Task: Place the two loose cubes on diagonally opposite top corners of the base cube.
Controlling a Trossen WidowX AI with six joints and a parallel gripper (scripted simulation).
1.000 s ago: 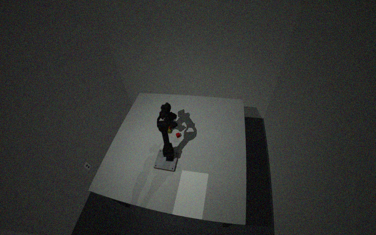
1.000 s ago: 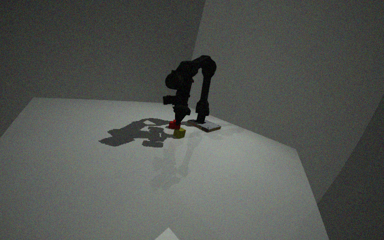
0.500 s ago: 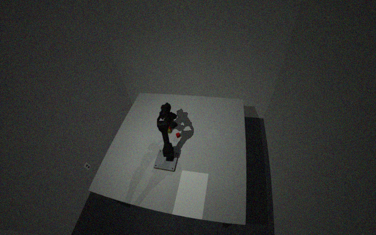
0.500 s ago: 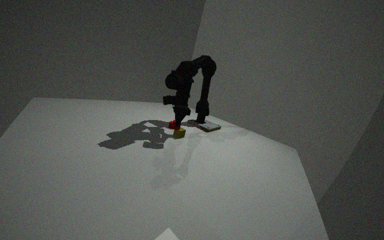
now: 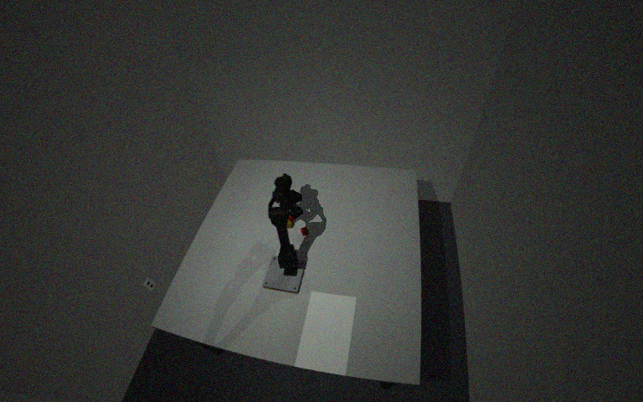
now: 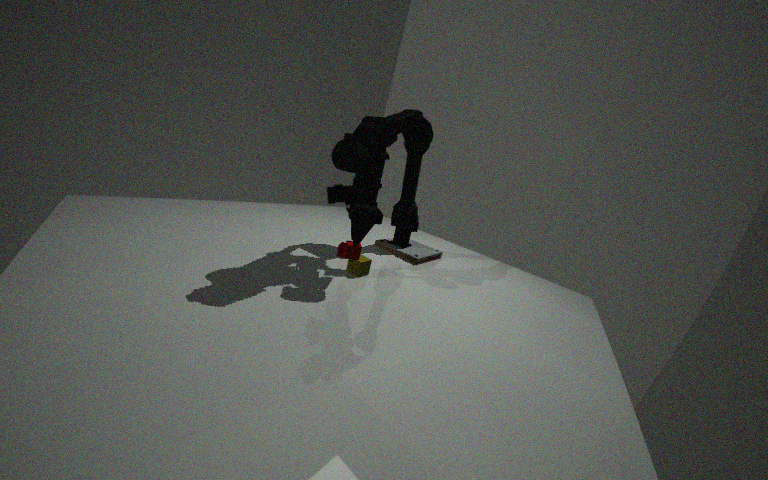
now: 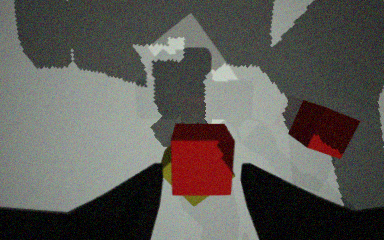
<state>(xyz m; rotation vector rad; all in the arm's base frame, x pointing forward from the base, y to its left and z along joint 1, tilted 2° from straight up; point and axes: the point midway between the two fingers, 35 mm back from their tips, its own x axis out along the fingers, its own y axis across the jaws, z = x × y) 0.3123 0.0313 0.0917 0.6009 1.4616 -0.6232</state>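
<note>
The yellow cube lies 10 mm behind my gripper tip, 20 mm to the left of it and 50 mm below it.
</note>
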